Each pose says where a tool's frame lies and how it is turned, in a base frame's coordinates. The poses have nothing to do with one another.
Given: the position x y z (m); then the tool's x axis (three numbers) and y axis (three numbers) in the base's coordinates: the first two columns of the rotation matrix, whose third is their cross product.
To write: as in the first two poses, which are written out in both.
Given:
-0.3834 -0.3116 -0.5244 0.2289 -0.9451 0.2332 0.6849 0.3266 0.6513
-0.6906 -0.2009 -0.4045 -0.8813 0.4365 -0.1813 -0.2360 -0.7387 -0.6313
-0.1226 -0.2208 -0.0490 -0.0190 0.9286 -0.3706 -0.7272 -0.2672 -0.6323
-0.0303 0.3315 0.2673 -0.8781 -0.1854 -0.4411 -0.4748 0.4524 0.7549
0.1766 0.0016 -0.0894 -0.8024 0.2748 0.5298 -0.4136 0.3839 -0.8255
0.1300 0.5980 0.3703 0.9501 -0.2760 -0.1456 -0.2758 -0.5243 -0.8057
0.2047 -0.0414 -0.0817 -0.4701 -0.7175 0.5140 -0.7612 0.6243 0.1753
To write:
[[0.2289 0.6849 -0.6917 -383.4], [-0.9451 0.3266 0.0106 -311.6], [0.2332 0.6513 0.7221 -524.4], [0 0 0 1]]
[[-0.8813 -0.2360 -0.4095 -690.6], [0.4365 -0.7387 -0.5136 -200.9], [-0.1813 -0.6313 0.7540 -404.5], [0 0 0 1]]
[[-0.0190 -0.7272 -0.6862 -122.6], [0.9286 -0.2672 0.2575 -220.8], [-0.3706 -0.6323 0.6804 -49.0], [0 0 0 1]]
[[-0.8781 -0.4748 0.0596 -30.3], [-0.1854 0.4524 0.8723 331.5], [-0.4411 0.7549 -0.4853 267.3], [0 0 0 1]]
[[-0.8024 -0.4136 -0.4302 176.6], [0.2748 0.3839 -0.8815 1.6], [0.5298 -0.8255 -0.1944 -89.4], [0 0 0 1]]
[[0.9501 -0.2758 0.1460 130.0], [-0.2760 -0.5243 0.8057 598.0], [-0.1456 -0.8057 -0.5743 370.3], [0 0 0 1]]
[[-0.4701 -0.7612 -0.4467 204.7], [-0.7175 0.6243 -0.3088 -41.4], [0.5140 0.1753 -0.8396 -81.7], [0 0 0 1]]

